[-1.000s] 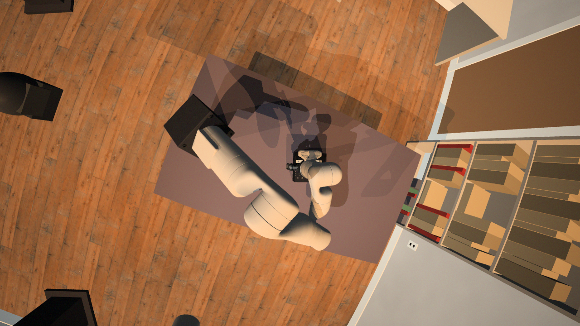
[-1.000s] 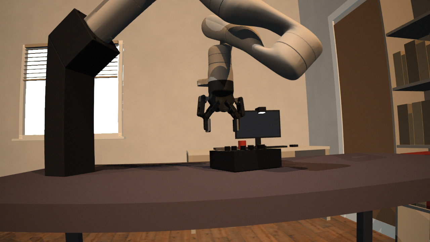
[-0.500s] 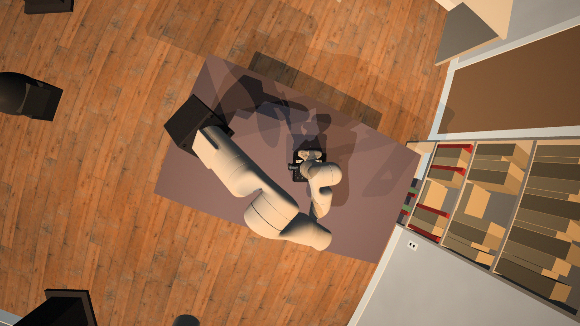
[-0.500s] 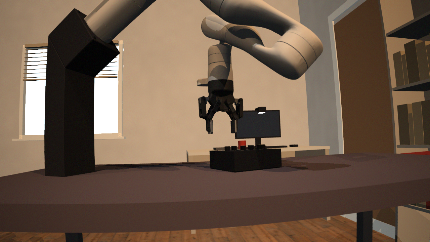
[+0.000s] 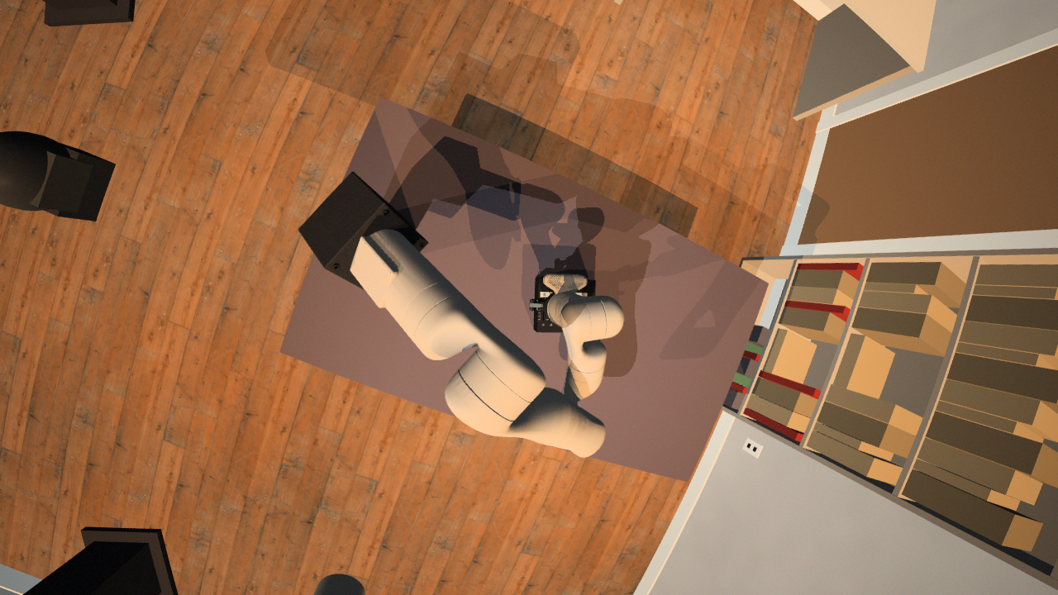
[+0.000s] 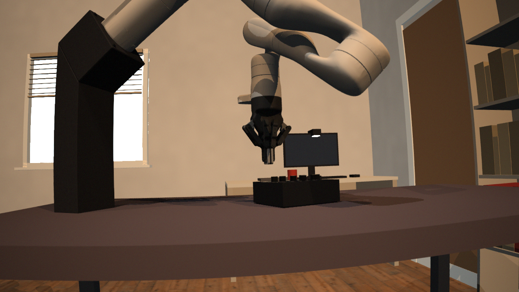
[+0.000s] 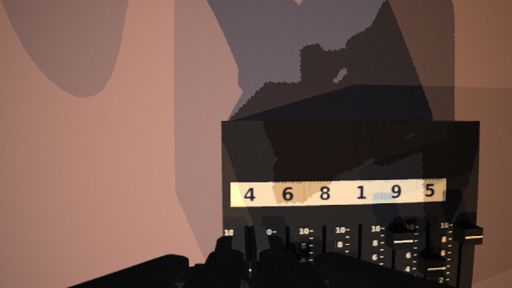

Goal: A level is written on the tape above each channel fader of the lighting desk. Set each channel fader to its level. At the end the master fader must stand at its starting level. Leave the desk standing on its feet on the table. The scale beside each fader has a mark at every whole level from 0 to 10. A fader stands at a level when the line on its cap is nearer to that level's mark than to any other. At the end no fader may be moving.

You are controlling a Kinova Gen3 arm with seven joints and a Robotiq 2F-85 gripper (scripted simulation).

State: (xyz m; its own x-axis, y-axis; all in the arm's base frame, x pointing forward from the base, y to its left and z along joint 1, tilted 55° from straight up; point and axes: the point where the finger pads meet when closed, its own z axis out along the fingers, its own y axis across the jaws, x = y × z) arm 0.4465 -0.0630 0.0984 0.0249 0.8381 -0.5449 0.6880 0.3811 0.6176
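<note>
The channel fader cap is 5 cm below my hand and 2 cm to the right of it. Round my hand: channel 4 cap (7 cm ahead, 5 cm to the right, 5 cm below); then channel 2 cap (5 cm below, 2 cm to the right, 2 cm ahead); then channel 3 cap (5 cm below, 4 cm to the right, 4 cm ahead).
</note>
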